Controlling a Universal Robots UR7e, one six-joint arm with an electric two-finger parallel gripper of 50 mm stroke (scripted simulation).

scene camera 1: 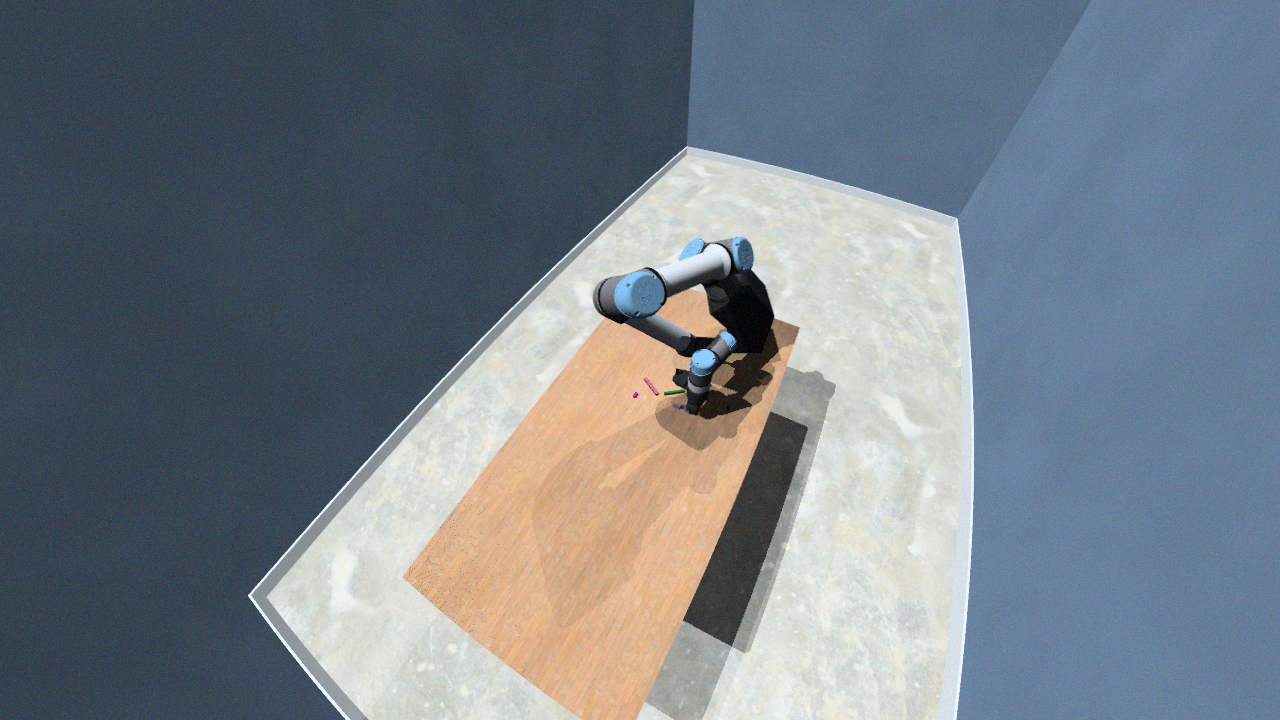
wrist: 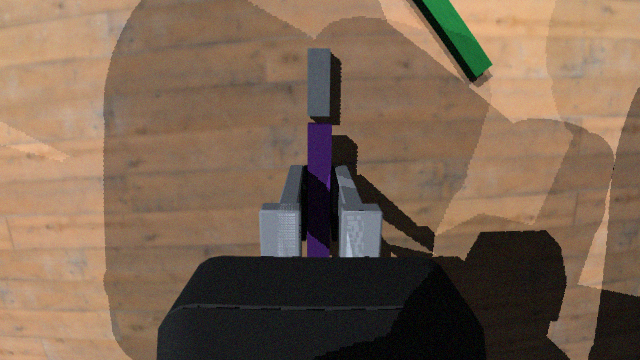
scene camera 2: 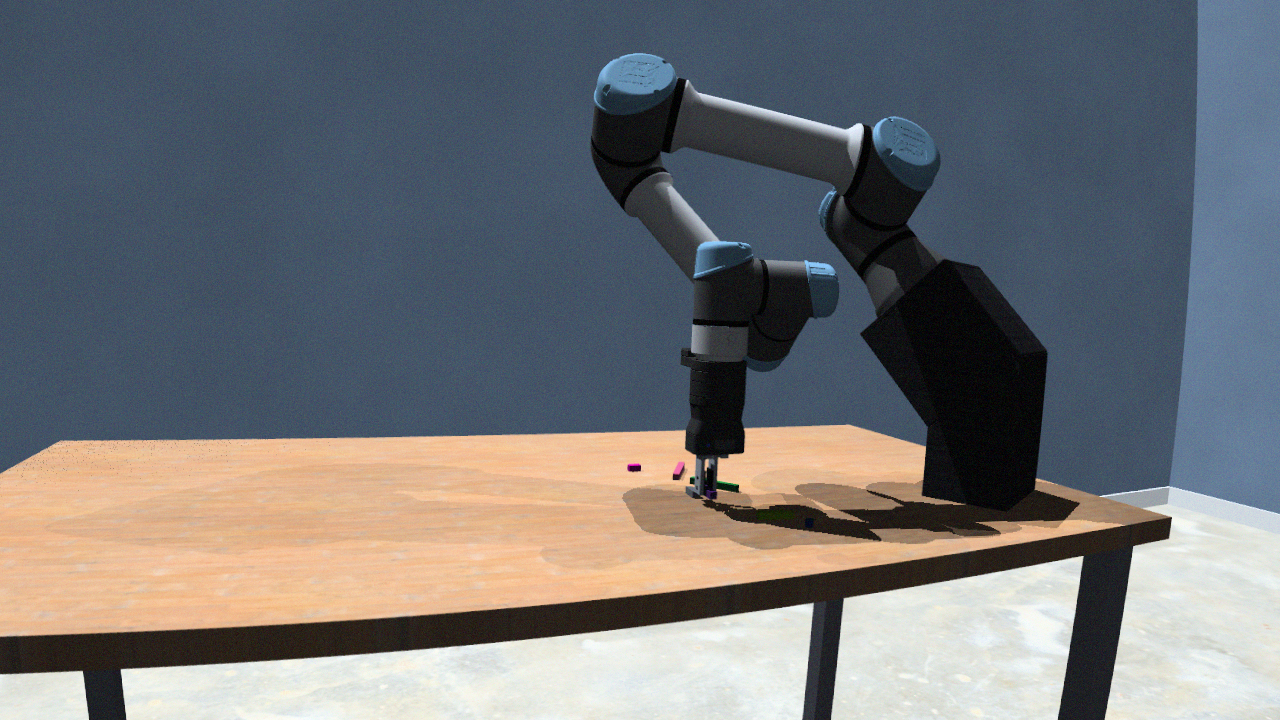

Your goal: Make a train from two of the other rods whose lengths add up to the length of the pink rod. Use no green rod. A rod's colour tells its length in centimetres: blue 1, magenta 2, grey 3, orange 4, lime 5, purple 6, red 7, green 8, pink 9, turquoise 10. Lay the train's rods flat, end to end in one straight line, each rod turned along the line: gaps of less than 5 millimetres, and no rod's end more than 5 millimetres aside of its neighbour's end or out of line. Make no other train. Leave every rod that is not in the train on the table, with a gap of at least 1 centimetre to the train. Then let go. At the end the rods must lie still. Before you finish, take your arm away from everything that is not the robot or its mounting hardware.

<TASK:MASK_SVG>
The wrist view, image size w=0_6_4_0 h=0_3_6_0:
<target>gripper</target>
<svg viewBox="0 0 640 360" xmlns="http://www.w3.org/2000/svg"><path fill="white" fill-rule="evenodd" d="M157 338L157 360L486 360L484 329L439 264L431 259L422 257L380 257L383 212L378 204L363 204L348 167L339 165L335 167L331 165L330 227L332 241L338 242L339 257L302 257L302 241L307 240L308 170L307 165L291 165L279 203L264 203L259 211L261 256L211 257L199 264L159 326Z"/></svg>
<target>grey rod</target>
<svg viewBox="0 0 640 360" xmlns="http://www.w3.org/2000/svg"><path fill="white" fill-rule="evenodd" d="M308 48L307 116L329 116L330 48Z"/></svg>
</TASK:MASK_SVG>
